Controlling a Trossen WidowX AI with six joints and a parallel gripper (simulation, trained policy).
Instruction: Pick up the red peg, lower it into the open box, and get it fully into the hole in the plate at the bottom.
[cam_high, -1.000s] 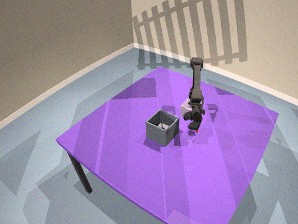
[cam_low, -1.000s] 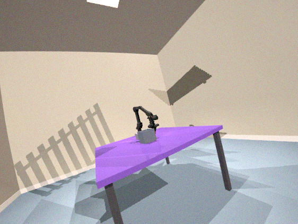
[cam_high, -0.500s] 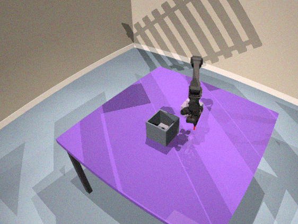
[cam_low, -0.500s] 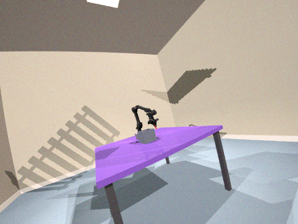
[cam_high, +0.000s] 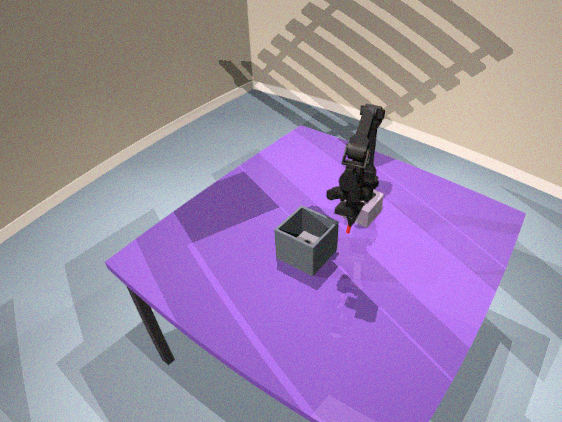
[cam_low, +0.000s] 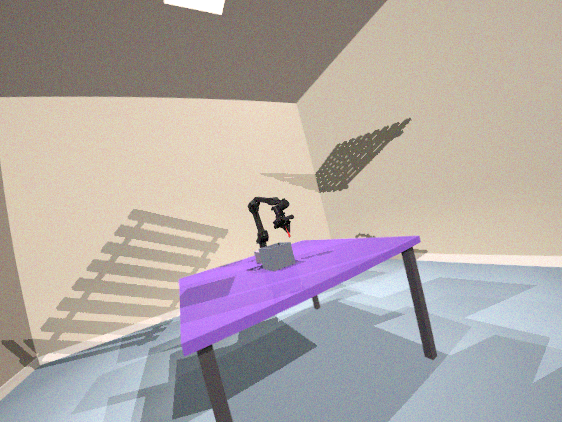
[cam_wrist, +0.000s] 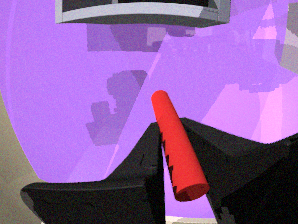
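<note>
My gripper tip is now 14 cm to the left of the plate, 14 cm above it and 6 cm short of it. Round my gripper tip: red peg 1 cm above.
</note>
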